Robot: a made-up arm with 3 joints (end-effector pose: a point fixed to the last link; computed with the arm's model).
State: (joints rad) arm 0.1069 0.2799 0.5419
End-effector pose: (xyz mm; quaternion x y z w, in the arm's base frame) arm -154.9 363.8 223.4 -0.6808 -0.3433 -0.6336 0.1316
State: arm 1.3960 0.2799 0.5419
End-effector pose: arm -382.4 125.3 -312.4 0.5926 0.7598 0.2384 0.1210
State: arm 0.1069 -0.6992 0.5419
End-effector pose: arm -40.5 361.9 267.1 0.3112 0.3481 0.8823 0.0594
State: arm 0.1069 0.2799 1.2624
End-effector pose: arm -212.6 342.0 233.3 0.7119 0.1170 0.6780 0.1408
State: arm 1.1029 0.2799 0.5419
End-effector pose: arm -335.9 243.2 -227.0 0.6366 0.6875 0.3435 0.0642
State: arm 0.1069 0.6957 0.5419
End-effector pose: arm -205.7 362.9 240.9 -0.7932 -0.3161 -0.4781 0.2058
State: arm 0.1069 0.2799 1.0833
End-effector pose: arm -196.9 343.4 231.6 0.7127 0.1758 0.6751 0.0735
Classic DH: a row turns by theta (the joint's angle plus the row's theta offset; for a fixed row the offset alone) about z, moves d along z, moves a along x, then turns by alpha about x. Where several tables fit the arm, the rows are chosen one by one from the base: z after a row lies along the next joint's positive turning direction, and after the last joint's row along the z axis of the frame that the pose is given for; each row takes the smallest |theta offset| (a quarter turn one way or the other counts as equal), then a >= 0, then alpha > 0; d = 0 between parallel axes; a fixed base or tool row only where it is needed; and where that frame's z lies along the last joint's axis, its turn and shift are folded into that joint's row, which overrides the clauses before.
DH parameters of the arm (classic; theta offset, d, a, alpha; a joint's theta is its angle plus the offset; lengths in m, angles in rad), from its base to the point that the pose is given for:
base (fixed): 1.4435 0.035 -0.1709 -1.2212
joint 1: 1.4608 0.2097 -0.234 1.4321
joint 2: 1.0361 0.6174 0.0627 1.8331
joint 3: 0.3665 0.1529 -0.0885 -1.6097
tool (fixed): 1.4193 0.0051 0 0

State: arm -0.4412 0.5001 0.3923
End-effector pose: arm -104.5 233.1 464.9 -0.6555 -0.1580 -0.6534 0.3441
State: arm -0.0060 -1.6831 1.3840
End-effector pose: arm 17.0 305.0 370.4 -0.1638 -0.1908 0.9426 0.2198
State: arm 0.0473 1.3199 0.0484
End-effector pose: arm -246.8 385.9 306.0 -0.7794 -0.2623 -0.1875 0.5372
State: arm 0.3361 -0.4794 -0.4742
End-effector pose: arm -71.0 471.5 119.6 -0.3077 -0.7762 -0.5040 0.2210
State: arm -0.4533 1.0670 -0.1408
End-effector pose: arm -156.8 264.8 505.0 -0.5688 -0.2184 -0.4059 0.6812
